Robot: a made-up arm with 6 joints.
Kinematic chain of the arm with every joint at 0, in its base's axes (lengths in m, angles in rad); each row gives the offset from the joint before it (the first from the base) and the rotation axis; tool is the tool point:
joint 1: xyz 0 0 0.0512 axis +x
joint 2: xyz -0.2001 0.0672 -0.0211 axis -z
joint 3: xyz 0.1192 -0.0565 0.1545 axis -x
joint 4: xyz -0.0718 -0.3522 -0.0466 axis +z
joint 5: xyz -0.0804 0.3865 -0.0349 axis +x
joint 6: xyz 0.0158 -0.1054 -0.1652 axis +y
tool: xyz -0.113 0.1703 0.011
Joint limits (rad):
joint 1: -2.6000..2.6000
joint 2: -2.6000..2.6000
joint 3: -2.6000..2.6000
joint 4: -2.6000..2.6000
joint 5: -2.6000..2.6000
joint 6: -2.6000..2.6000
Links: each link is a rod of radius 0.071 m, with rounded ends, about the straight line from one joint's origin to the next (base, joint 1, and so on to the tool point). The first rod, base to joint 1, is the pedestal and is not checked.
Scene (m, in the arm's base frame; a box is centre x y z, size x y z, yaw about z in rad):
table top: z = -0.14
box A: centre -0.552 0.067 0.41 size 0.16 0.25 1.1 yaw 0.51
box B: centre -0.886 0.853 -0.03 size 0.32 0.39 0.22 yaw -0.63
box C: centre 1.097 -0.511 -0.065 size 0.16 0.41 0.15 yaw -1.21
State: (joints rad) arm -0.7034 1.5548 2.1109 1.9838 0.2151 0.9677
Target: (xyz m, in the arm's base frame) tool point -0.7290 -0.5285 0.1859
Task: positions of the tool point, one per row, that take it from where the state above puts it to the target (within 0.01 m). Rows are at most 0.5 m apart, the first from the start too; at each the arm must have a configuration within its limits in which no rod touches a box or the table.
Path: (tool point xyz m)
1: -0.2107 0.7953 0.4481
2: -0.3498 0.7241 0.5630
3: -0.4271 0.5932 0.6931
4: -0.4231 0.4298 0.8129
5: -0.3361 0.2707 0.8996
6: -0.1840 0.1532 0.9383
7: -0.0008 0.1072 0.9255
8: 0.1704 0.1459 0.8689
9: 0.0732 -0.2924 0.8312
10: -0.1612 -0.6068 0.6263
11: -0.4627 -0.6847 0.3625
12: -0.7290 -0.5285 0.1859

